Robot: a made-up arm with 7 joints. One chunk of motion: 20 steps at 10 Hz.
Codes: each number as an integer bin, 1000 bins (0 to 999) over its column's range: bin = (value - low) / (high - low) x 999, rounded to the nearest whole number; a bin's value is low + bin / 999 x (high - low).
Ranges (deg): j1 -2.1..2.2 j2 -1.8..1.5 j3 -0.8..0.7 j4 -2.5..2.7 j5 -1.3..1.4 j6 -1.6..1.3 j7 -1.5..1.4
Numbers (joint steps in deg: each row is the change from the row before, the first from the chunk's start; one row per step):
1: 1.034 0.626 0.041 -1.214 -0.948 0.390 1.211
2: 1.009 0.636 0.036 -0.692 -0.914 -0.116 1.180
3: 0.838 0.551 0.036 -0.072 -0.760 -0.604 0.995
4: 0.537 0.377 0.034 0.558 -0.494 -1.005 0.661
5: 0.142 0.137 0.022 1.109 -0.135 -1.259 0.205
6: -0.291 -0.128 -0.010 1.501 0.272 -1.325 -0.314
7: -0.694 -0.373 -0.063 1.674 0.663 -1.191 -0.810
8: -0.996 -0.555 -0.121 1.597 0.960 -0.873 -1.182
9: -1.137 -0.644 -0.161 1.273 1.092 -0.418 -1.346
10: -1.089 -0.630 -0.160 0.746 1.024 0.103 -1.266
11: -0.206 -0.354 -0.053 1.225 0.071 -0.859 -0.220
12: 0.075 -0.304 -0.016 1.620 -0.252 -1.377 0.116
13: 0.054 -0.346 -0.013 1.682 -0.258 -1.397 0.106
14: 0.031 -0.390 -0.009 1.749 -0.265 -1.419 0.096
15: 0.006 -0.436 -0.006 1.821 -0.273 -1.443 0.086
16: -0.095 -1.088 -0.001 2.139 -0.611 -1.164 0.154
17: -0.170 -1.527 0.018 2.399 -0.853 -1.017 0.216
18: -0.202 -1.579 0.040 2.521 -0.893 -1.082 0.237
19: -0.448 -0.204 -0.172 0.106 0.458 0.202 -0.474
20: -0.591 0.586 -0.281 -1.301 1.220 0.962 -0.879
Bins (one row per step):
1: 728 734 560 247 130 686 934
2: 722 737 557 347 143 511 923
3: 683 712 557 466 200 343 859
4: 613 659 555 587 298 205 744
5: 521 586 547 693 431 117 587
6: 420 506 526 769 582 95 409
7: 327 432 491 802 726 141 238
8: 256 377 452 787 836 250 110
9: 224 350 426 725 885 407 53
10: 235 354 426 624 860 587 81
11: 440 438 498 716 507 255 441
12: 505 453 522 792 388 77 557
13: 500 440 524 803 386 70 553
14: 495 427 527 816 383 62 550
15: 489 413 529 830 380 54 546
16: 466 216 532 891 255 150 570
17: 448 83 545 941 165 201 591
18: 441 67 559 965 151 178 598
19: 384 483 418 501 650 621 353
20: 351 722 346 230 932 883 214

